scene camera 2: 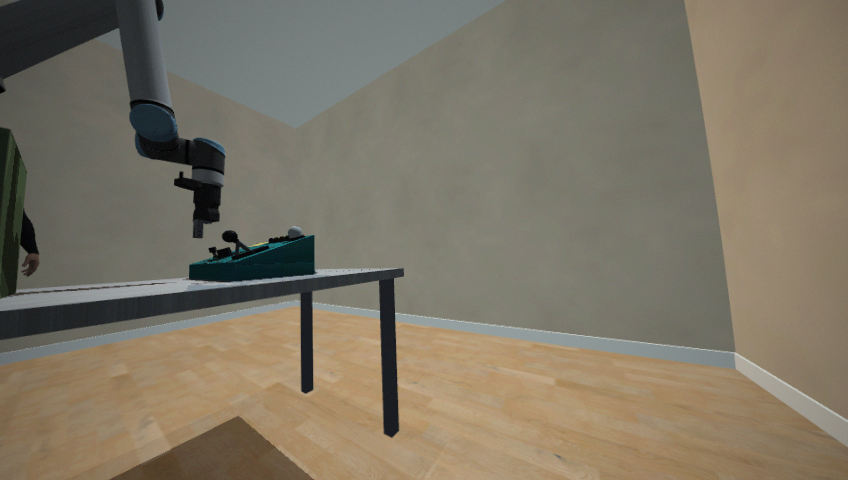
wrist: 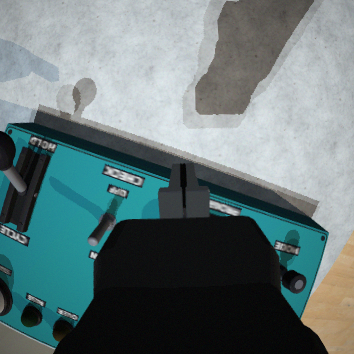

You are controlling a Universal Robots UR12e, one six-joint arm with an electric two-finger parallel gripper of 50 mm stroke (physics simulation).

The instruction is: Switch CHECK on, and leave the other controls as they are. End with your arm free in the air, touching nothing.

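Places are measured from the arm's base along level axes (x left, y down, z back), in metres.
Pixels of known places: gripper, between the fingertips: (scene camera 2: pixel 197 238) (wrist: pixel 182 176).
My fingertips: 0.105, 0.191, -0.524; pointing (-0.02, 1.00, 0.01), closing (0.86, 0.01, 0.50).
For each thing: its middle in the pictures, then the offset to it from my fingertips, as dx, dy, dz. "spot": a spot on its surface instead.
- teal control panel, middle of its body: (wrist: pixel 141 270) (scene camera 2: pixel 249 256) +0.022, +0.071, -0.159
- CHECK toggle, middle of its body: (wrist: pixel 99 230) -0.047, +0.039, -0.106
- OFF label, a spot on its surface: (wrist: pixel 118 191) spot: -0.051, +0.080, -0.072
- partly hidden label, a spot on its surface: (wrist: pixel 93 255) spot: -0.044, +0.049, -0.152
- MODE knob, middle of its body: (wrist: pixel 293 281) +0.188, +0.032, -0.059
- white dome, a spot on its surface: (scene camera 2: pixel 294 231) spot: -0.176, -0.020, -0.262
The teal control panel (scene camera 2: pixel 261 267) (wrist: pixel 65 225) stands on the table. In the wrist view, the CHECK toggle (wrist: pixel 101 230) is a short grey lever left of my fingers. Its tip points away from the OFF label (wrist: pixel 118 191), toward a partly hidden label (wrist: pixel 93 255) ending in N. My gripper (scene camera 2: pixel 198 236) (wrist: pixel 182 176) is shut and empty. It hangs in the air above the low side of the panel, apart from the toggle. The PROGRAM control is hidden behind the gripper body, and part of its label shows.
The ball-topped HOLD/CYCLE lever (scene camera 2: pixel 229 236) (wrist: pixel 6 152) stands up at the panel's left in the wrist view. The MODE knob (wrist: pixel 294 282) is at the right. A white dome (scene camera 2: pixel 294 231) rises at the high end. A green cabinet (scene camera 2: pixel 8 214) and a person's hand (scene camera 2: pixel 29 262) show at far left.
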